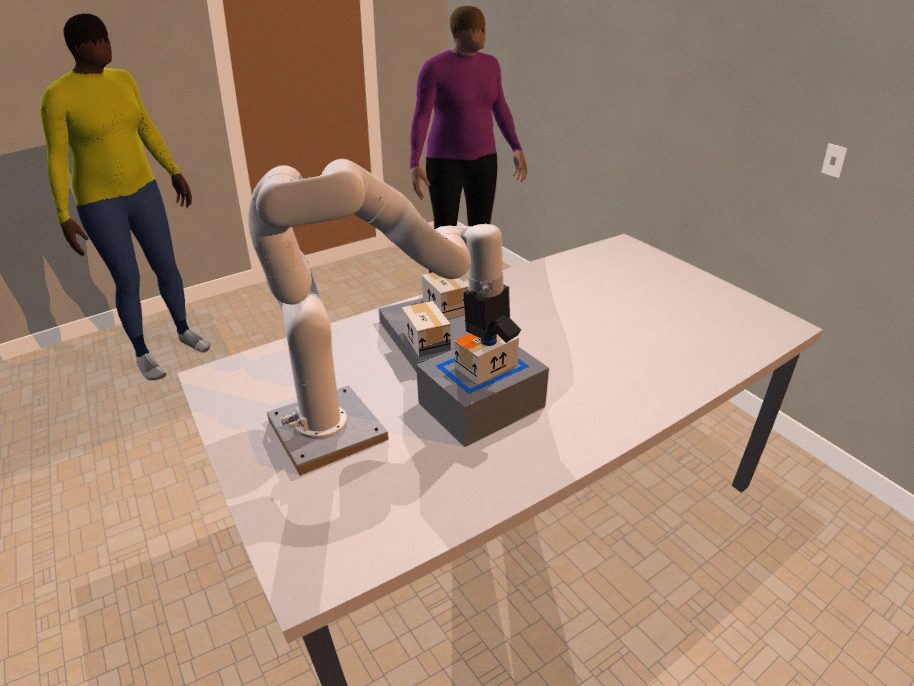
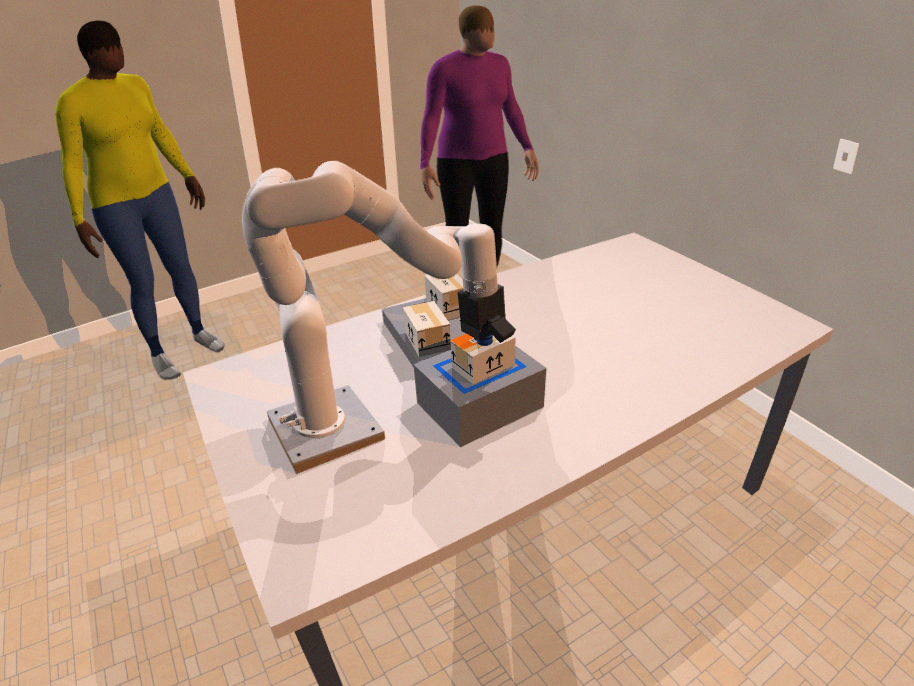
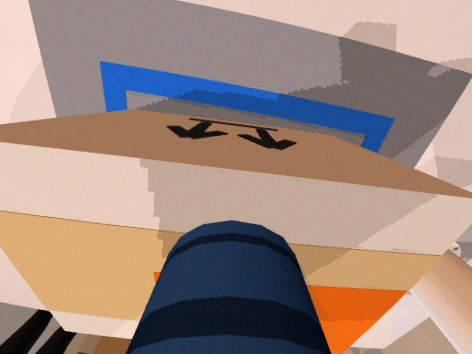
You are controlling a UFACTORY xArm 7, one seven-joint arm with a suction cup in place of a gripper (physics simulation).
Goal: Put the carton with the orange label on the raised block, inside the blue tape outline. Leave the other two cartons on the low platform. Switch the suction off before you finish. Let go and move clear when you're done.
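Where they show: hand, its tool point: (image 1: 489, 345) (image 2: 485, 345) (image 3: 229, 238); arm's base, origin of its link: (image 1: 321, 422) (image 2: 319, 421).
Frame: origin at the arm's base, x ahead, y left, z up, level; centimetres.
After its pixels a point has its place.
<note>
The carton with the orange label (image 1: 498, 363) @(y -15.6, x 39.7, z 12.4 cm) (image 2: 493, 361) @(y -15.7, x 39.4, z 13.1 cm) (image 3: 75, 185) is upright at the top of the raised block (image 1: 505, 407) @(y -21.0, x 38.5, z 3.5 cm) (image 2: 503, 409) @(y -21.0, x 39.0, z 2.8 cm) (image 3: 200, 40) @(y -19.2, x 42.5, z 9.3 cm), within the blue tape outline (image 1: 500, 377) @(y -17.1, x 39.5, z 9.4 cm) (image 3: 175, 85) @(y -16.7, x 43.6, z 9.4 cm) as far as shows. I cannot tell whether a thin gap lies below it. My suction cup (image 1: 488, 340) (image 2: 485, 340) (image 3: 232, 280) is on the carton's top, beside the label and partly covering it. Two other cartons (image 1: 426, 328) @(y 9.6, x 34.0, z 10.4 cm) (image 1: 441, 292) @(y 23.9, x 46.3, z 11.1 cm) stand on the low platform (image 1: 394, 317) @(y 32.2, x 34.6, z 2.1 cm) (image 2: 396, 317) @(y 32.3, x 34.5, z 2.1 cm); the rear one is partly hidden by the arm.
The low platform adjoins the raised block on its far side. The arm's base plate (image 1: 358, 431) @(y -7.5, x 6.7, z 0.0 cm) (image 2: 354, 431) @(y -7.6, x 6.4, z 0.0 cm) is bolted to the table (image 1: 627, 332) @(y -4.7, x 94.8, z -2.7 cm) (image 2: 634, 332) @(y -5.2, x 95.5, z -2.7 cm) at the left. Two people (image 1: 110, 140) (image 1: 461, 103) stand beyond the table.
</note>
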